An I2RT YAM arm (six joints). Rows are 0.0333 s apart.
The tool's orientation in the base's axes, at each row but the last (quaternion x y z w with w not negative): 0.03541, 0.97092, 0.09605, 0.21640; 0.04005, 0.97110, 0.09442, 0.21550; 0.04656, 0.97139, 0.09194, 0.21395; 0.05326, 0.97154, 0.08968, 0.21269; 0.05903, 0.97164, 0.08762, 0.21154; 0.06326, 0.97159, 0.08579, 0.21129; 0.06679, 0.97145, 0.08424, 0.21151; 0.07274, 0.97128, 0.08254, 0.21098; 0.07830, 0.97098, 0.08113, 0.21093
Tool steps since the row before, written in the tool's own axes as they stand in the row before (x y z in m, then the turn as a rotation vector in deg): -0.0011, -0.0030, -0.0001, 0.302, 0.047, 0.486; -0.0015, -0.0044, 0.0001, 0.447, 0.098, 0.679; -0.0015, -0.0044, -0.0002, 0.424, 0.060, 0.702; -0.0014, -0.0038, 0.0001, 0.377, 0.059, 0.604; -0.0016, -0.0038, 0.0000, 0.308, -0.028, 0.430; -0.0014, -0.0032, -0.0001, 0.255, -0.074, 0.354; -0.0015, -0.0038, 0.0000, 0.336, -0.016, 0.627; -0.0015, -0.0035, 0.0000, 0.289, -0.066, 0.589; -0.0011, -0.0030, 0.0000, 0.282, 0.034, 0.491
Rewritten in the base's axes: 0.0009, -0.0031, -0.0001, -0.064, 0.163, -0.547; 0.0012, -0.0045, -0.0004, -0.111, 0.262, -0.768; 0.0010, -0.0045, -0.0001, -0.082, 0.225, -0.787; 0.0011, -0.0039, -0.0003, -0.082, 0.203, -0.680; 0.0012, -0.0040, -0.0001, -0.099, 0.082, -0.514; 0.0009, -0.0034, 0.0000, -0.087, 0.018, -0.433; 0.0010, -0.0040, -0.0001, -0.040, 0.125, -0.699; 0.0010, -0.0037, -0.0001, -0.019, 0.063, -0.656; 0.0006, -0.0031, -0.0001, -0.042, 0.147, -0.546
